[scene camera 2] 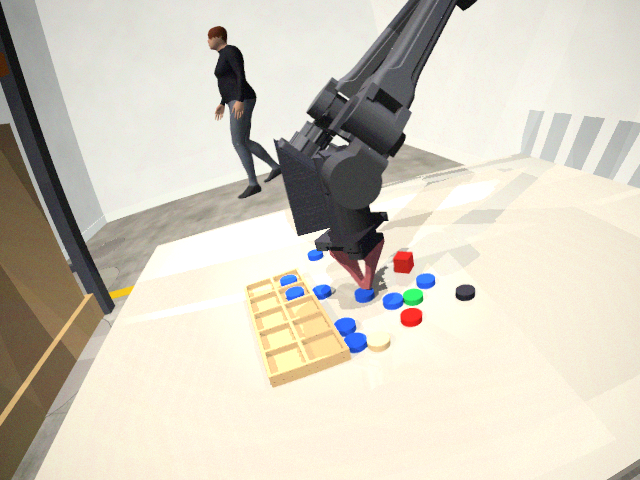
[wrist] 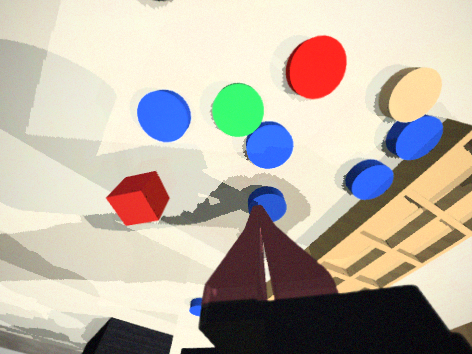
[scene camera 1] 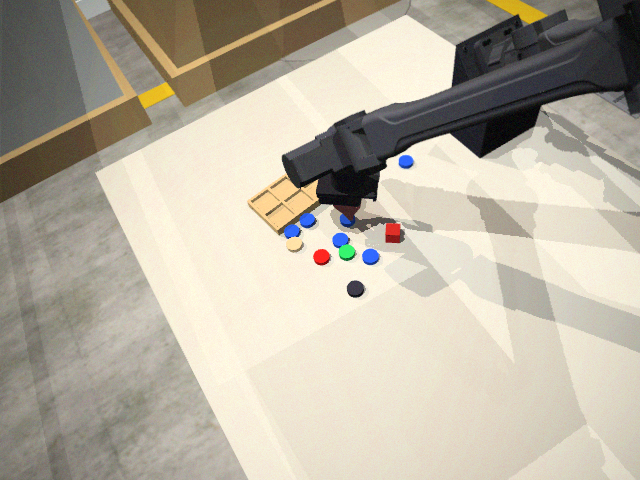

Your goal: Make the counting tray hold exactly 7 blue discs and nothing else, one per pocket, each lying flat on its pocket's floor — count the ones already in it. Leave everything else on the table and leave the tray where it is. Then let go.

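Observation:
The tan counting tray (scene camera 1: pixel 270 206) (scene camera 2: pixel 309 371) (wrist: pixel 357 214) holds two blue discs (scene camera 2: pixel 288 280) (scene camera 2: pixel 294 292) in its far pockets; the other pockets look empty. My gripper (scene camera 1: pixel 348 215) (scene camera 2: pixel 365 286) (wrist: pixel 258 211) is shut, its fingertips pressed together with nothing between them. The tips rest at the near edge of a loose blue disc (scene camera 1: pixel 347 221) (scene camera 2: pixel 365 295) (wrist: pixel 270 204) lying flat on the table. Other loose blue discs lie around: (scene camera 2: pixel 322 290), (scene camera 2: pixel 392 300), (scene camera 2: pixel 425 280), (scene camera 2: pixel 345 326), (scene camera 2: pixel 355 342) and one far off (scene camera 1: pixel 406 161).
A red disc (scene camera 1: pixel 321 256) (wrist: pixel 317 67), a green disc (scene camera 1: pixel 347 251) (wrist: pixel 238 109), a tan disc (scene camera 1: pixel 294 244) (scene camera 2: pixel 379 341), a black disc (scene camera 1: pixel 355 288) (scene camera 2: pixel 465 291) and a red cube (scene camera 1: pixel 392 232) (wrist: pixel 138 198) lie on the table. A person (scene camera 2: pixel 232 95) walks behind it.

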